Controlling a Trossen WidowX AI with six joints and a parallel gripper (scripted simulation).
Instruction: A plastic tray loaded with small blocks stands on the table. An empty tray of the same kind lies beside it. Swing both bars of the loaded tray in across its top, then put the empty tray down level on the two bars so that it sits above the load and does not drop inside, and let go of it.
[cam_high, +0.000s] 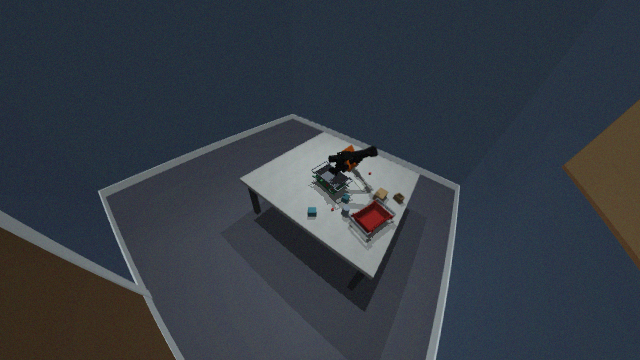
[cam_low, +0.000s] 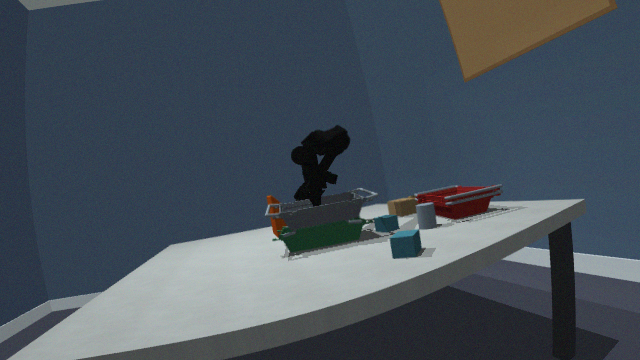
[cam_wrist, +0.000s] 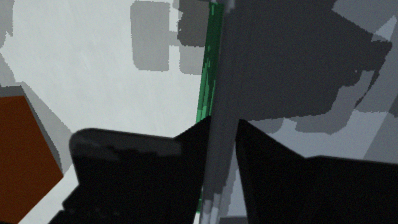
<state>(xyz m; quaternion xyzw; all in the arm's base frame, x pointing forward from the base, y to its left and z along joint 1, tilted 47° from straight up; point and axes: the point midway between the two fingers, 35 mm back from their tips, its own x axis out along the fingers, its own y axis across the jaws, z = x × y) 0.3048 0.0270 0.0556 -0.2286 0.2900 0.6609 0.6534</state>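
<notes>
Right now my gripper tip is 7 cm short of the grey tray and 3 cm below it. Round my gripper tip: white sheet 17 cm behind, 19 cm to the left, 9 cm below; brown box 16 cm behind, 38 cm to the left, 6 cm below; grey cylinder 21 cm ahead, 28 cm to the left, 6 cm below.
</notes>
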